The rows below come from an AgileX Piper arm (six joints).
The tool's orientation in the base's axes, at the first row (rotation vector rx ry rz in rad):
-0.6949 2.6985 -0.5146
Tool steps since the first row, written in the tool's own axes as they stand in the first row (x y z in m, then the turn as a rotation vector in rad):
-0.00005 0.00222 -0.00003 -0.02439 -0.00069 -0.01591
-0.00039 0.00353 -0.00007 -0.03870 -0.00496 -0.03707
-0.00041 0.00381 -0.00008 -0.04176 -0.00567 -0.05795
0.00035 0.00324 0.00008 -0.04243 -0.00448 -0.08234
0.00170 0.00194 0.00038 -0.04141 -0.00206 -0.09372
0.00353 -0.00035 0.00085 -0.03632 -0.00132 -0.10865
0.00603 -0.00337 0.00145 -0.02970 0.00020 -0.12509
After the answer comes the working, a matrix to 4 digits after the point.
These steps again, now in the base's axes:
-0.00086 0.00185 -0.00088 0.01468 0.01609 0.01934
-0.00112 0.00311 -0.00131 0.02040 0.02549 0.04279
-0.00122 0.00335 -0.00142 0.01540 0.03197 0.06225
-0.00156 0.00245 -0.00148 0.00632 0.03971 0.08357
-0.00206 0.00062 -0.00148 0.00022 0.04417 0.09247
-0.00249 -0.00231 -0.00132 -0.00994 0.04610 0.10441
-0.00314 -0.00622 -0.00112 -0.02225 0.04830 0.11706

The tool's axes in the first row as the columns of a matrix, in the base's axes (rounded; the answer above uses it unrounded):
-0.8355 -0.4010 0.3756
-0.5111 0.8181 -0.2634
-0.2017 -0.4121 -0.8886

